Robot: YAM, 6 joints.
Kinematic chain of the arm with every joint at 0, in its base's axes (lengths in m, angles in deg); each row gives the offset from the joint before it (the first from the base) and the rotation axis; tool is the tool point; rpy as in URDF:
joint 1: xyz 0 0 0.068 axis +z
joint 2: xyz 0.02 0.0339 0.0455 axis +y
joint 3: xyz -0.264 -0.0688 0 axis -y
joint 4: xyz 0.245 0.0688 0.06 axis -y
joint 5: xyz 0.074 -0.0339 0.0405 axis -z
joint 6: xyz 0.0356 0 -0.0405 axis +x
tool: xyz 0 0 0 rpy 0 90 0
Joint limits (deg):
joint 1: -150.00..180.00
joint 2: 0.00..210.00
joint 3: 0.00..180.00
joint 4: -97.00..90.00
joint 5: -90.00..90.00
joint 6: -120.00..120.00
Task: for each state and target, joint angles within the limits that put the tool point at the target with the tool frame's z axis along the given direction. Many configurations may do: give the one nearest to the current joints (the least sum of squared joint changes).
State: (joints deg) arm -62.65 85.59 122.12 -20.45 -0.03 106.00
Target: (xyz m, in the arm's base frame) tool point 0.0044 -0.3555 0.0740 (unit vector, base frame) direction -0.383 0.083 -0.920
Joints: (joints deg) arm -87.12 123.69 72.62 -45.27 22.23 106.00
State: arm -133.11 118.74 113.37 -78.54 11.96 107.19
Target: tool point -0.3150 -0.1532 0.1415 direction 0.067 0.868 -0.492
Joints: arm -149.88 130.01 91.78 -96.86 45.83 107.19
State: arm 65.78 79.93 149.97 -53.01 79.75 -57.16
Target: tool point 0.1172 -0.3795 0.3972 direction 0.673 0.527 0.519
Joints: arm 103.18 17.80 154.66 -81.59 50.84 -57.16
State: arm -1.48 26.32 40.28 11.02 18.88 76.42
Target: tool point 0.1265 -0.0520 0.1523 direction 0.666 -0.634 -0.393
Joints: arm -15.98 30.70 5.54 -0.59 25.23 76.42
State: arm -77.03 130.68 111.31 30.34 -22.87 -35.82
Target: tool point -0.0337 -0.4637 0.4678 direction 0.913 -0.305 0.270
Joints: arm -98.32 126.11 128.17 55.79 -71.40 -35.82
